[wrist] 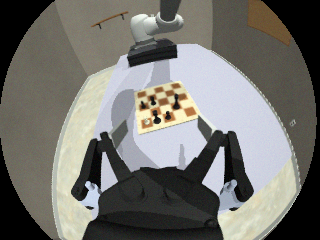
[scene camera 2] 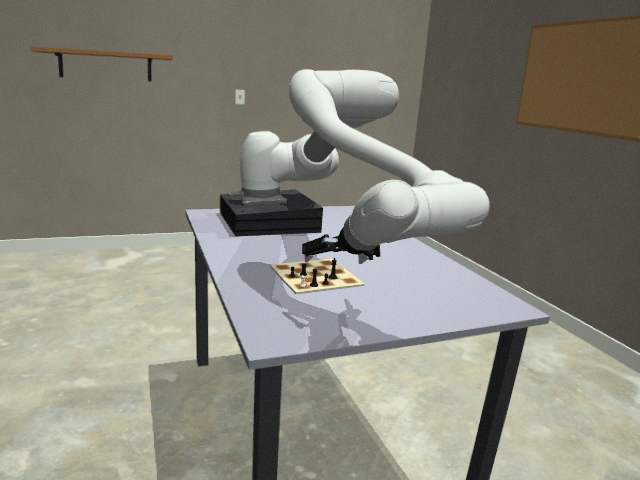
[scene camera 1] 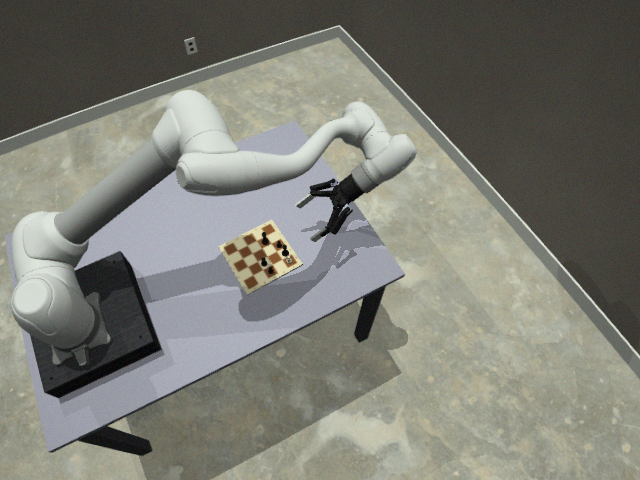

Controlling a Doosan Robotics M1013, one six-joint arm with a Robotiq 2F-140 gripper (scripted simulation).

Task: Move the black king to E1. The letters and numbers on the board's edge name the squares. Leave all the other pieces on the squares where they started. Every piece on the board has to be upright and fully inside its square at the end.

Labels:
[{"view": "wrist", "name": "my gripper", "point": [161, 123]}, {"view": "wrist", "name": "chessboard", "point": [163, 94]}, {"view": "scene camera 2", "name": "my gripper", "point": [333, 258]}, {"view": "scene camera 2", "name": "chessboard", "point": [345, 279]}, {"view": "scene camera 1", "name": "my gripper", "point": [304, 222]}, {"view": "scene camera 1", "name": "chessboard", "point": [243, 253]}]

